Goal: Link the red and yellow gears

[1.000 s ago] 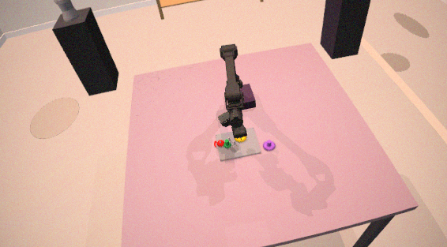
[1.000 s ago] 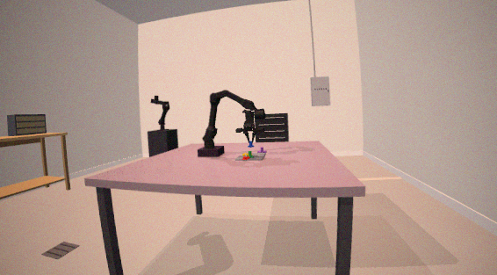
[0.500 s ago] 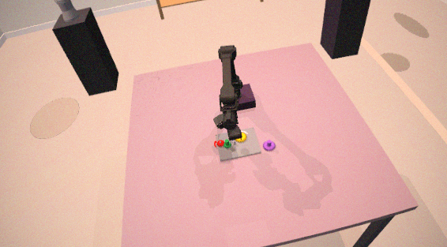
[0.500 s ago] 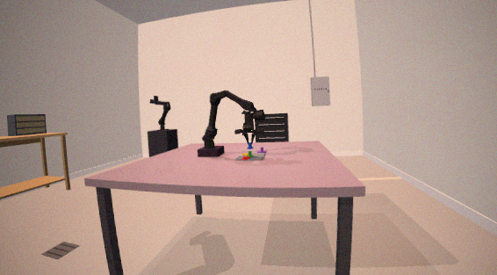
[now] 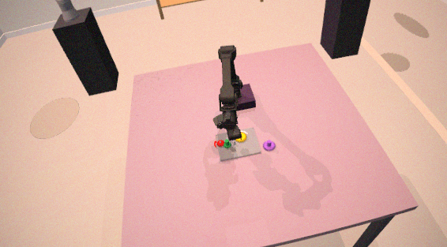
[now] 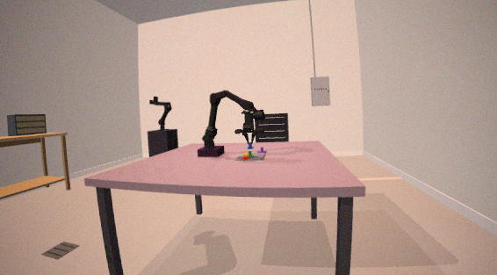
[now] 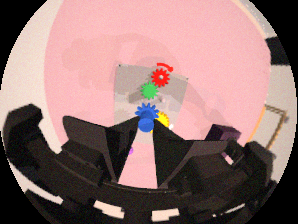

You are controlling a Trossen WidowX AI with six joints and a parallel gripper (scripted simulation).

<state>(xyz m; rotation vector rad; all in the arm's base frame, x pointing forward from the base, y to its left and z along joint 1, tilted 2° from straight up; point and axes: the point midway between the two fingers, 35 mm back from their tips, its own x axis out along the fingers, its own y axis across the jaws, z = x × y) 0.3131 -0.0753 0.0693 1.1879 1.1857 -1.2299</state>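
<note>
The green gear is 6 cm below my gripper tip and 4 cm to the right of it. Round my gripper tip: yellow gear (7 cm below, 4 cm to the left, 3 cm behind); then blue gear (1 cm below); then red gear (7 cm to the right, 7 cm below, 2 cm behind).
</note>
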